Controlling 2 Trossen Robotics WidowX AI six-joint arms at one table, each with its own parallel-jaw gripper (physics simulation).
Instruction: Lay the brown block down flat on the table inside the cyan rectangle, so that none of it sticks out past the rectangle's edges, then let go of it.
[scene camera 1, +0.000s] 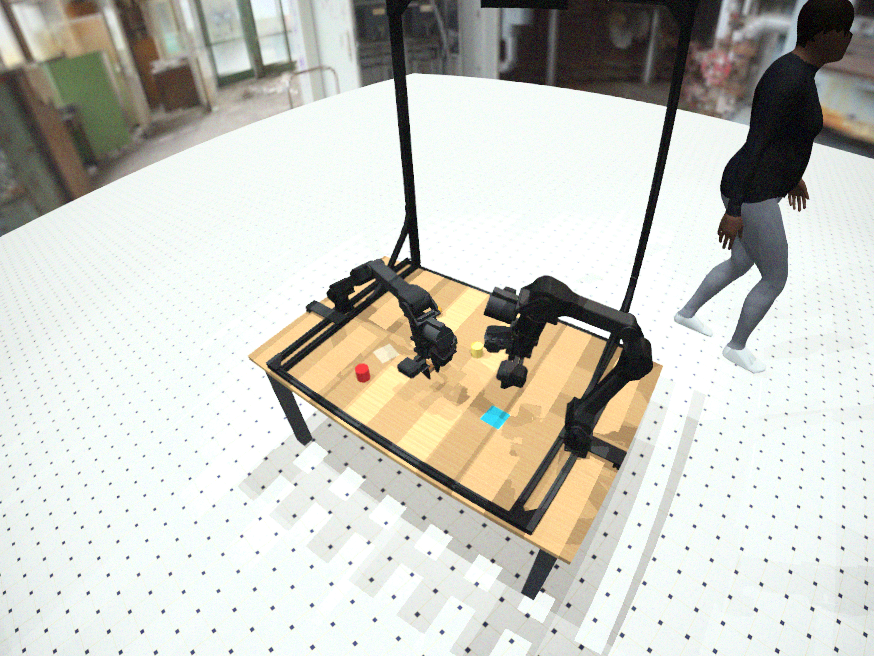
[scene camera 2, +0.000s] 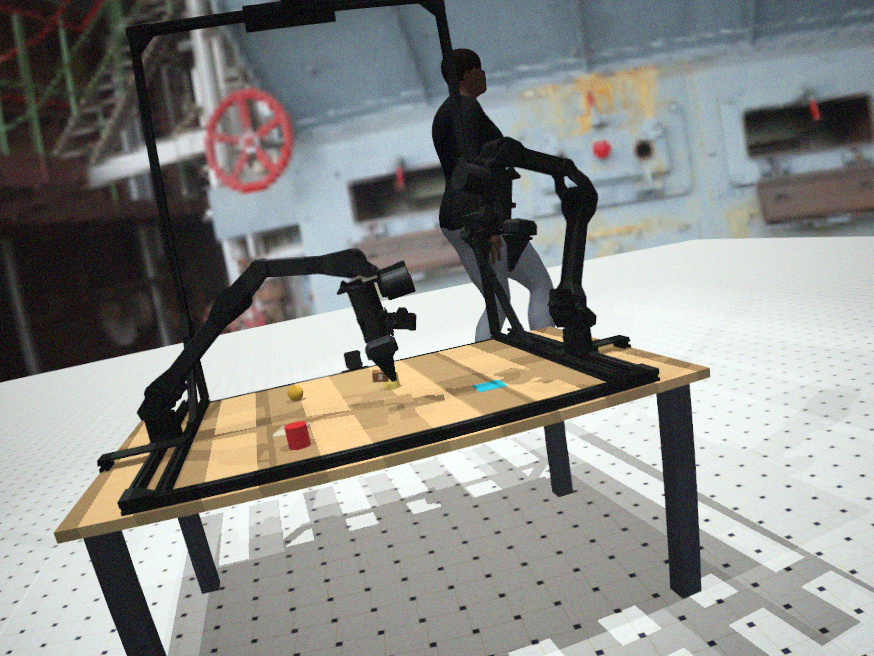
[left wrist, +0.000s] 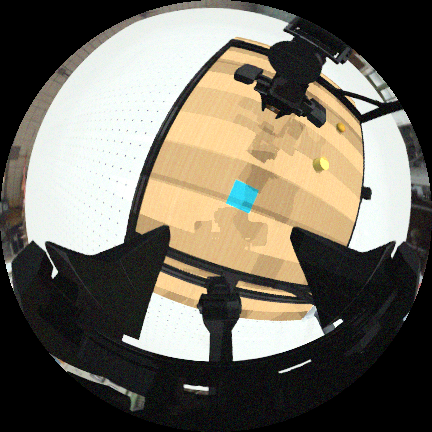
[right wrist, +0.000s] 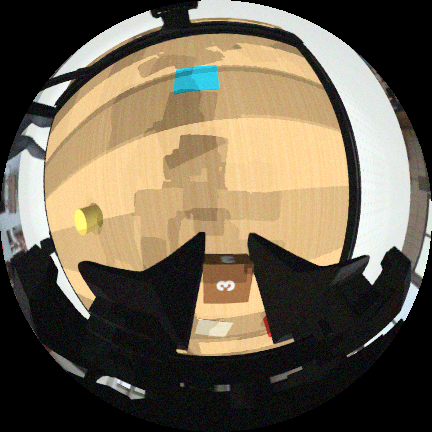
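Where they show: left gripper, fingertip midpoint: (scene camera 2: 495, 272) (left wrist: 233, 232); right gripper, fingertip midpoint: (scene camera 1: 433, 375) (scene camera 2: 394, 378) (left wrist: 269, 113) (right wrist: 226, 237); left arm's base at its link origin: (scene camera 1: 576, 443) (scene camera 2: 579, 351) (left wrist: 218, 285); right arm's base at its link origin: (scene camera 1: 343, 308) (scene camera 2: 166, 439).
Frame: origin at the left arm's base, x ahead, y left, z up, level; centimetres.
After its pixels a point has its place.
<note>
The brown block (right wrist: 226, 286) @[x 45.8, y -11.8, z 7.0 cm] (scene camera 2: 379, 375) @[x 46.8, y -10.4, z 6.5 cm], marked with a white 3, is between the fingers of my right gripper (right wrist: 226, 237) @[x 43.5, y -10.6, z 4.8 cm] (left wrist: 272, 112) @[x 43.5, y -10.6, z 4.8 cm], which is shut on it. The block is held above the table, away from the cyan rectangle; the fingers hide its sides. The cyan rectangle (scene camera 1: 494, 417) @[x 23.9, y -5.0, z -1.8 cm] (scene camera 2: 489, 385) @[x 23.7, y -5.2, z -1.8 cm] (left wrist: 242, 196) @[x 23.6, y -5.2, z -1.8 cm] (right wrist: 196, 79) @[x 24.5, y -5.3, z -1.8 cm] lies flat on the table, to the right of the right gripper in both scene views. My left gripper (left wrist: 233, 232) @[x 21.2, y 0.0, z 22.5 cm] is open and empty, high above the table near the rectangle.
A red cylinder (scene camera 1: 362, 372) @[x 65.6, y -8.4, z 2.3 cm] (scene camera 2: 297, 434) @[x 67.2, y -7.9, z 1.0 cm] stands by a pale square (scene camera 1: 386, 353) @[x 63.5, y -21.7, z -1.8 cm] (right wrist: 214, 328) @[x 63.8, y -21.4, z -1.8 cm] at the left of the table. A yellow cylinder (scene camera 1: 477, 349) @[x 34.2, y -27.1, z 1.9 cm] (left wrist: 321, 164) @[x 34.0, y -27.4, z 2.0 cm] (right wrist: 89, 219) @[x 35.4, y -26.9, z 1.1 cm] stands farther back. A yellow ball (scene camera 2: 295, 392) @[x 53.9, y -43.0, z 0.6 cm] (left wrist: 341, 127) @[x 52.3, y -43.8, z 1.3 cm] lies on the table. Black rails border the tabletop.
</note>
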